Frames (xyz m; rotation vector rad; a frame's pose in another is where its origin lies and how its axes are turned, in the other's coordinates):
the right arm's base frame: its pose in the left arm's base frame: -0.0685 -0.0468 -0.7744 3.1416 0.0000 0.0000
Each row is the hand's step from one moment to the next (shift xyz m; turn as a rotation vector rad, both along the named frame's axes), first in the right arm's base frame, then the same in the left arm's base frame.
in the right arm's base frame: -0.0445 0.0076 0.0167 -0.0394 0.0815 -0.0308
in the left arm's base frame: -0.0445 -0.0076 -0.0167 -0.0394 -0.0815 0.0308
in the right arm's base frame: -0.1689 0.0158 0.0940 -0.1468 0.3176 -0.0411
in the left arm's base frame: -0.1689 -0.0158 -0.0940 -0.1468 -0.3176 0.0411
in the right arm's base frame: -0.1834 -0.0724 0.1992 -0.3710 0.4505 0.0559
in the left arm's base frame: -0.1834 0.0724 -0.1992 -0.3710 -0.4505 -0.0559
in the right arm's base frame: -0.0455 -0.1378 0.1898 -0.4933 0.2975 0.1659
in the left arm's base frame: -0.0455 0.1378 -0.1898 -0.4933 -0.2975 -0.1659
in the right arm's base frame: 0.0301 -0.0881 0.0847 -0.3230 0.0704 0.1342
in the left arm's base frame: 0.0301 0.0881 -0.0847 -0.3230 -0.0704 -0.1342
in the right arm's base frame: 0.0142 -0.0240 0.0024 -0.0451 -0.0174 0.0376
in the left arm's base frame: 0.0142 0.0240 -0.0024 -0.0451 0.0174 -0.0376
